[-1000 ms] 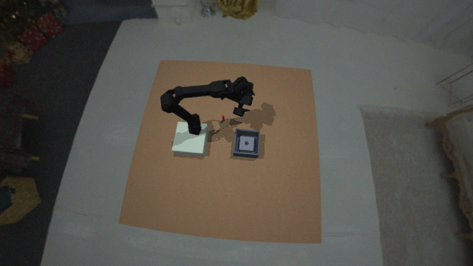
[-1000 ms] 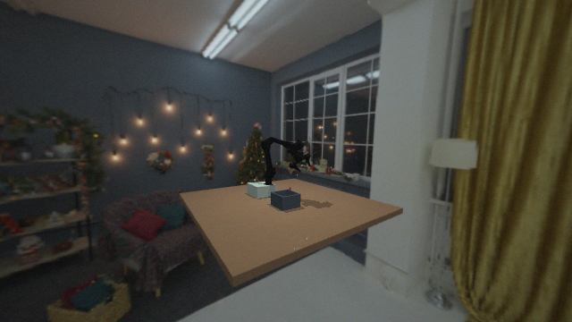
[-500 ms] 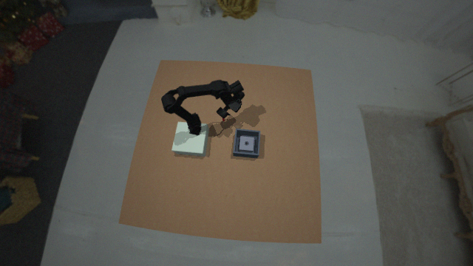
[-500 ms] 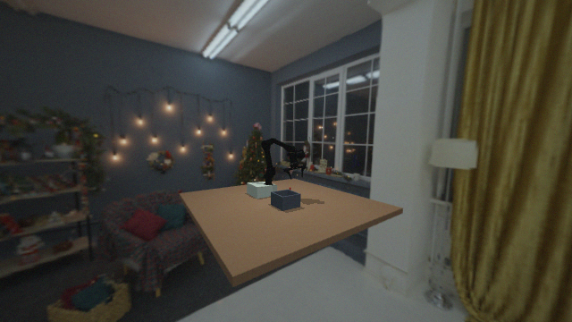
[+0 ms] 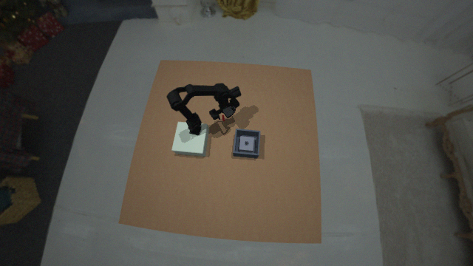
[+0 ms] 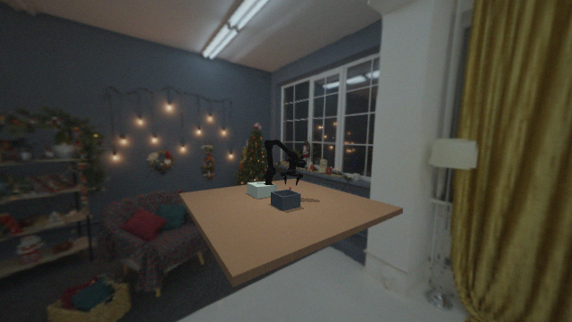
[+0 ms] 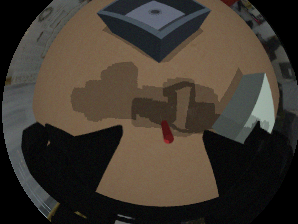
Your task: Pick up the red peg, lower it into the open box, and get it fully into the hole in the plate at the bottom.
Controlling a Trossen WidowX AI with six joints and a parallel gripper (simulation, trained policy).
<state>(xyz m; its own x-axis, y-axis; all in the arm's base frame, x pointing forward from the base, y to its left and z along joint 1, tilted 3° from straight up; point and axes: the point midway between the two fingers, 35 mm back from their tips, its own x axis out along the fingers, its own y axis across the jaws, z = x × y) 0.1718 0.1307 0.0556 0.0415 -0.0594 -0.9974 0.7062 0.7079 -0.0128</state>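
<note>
Right now my gripper tip is 70 mm above the red peg, 20 mm past it and 10 mm to the right of it. From my gripper tip the other things lie so: plate 170 mm ahead, 140 mm to the right, 60 mm below; then dark blue box 170 mm ahead, 140 mm to the right, 80 mm below.
</note>
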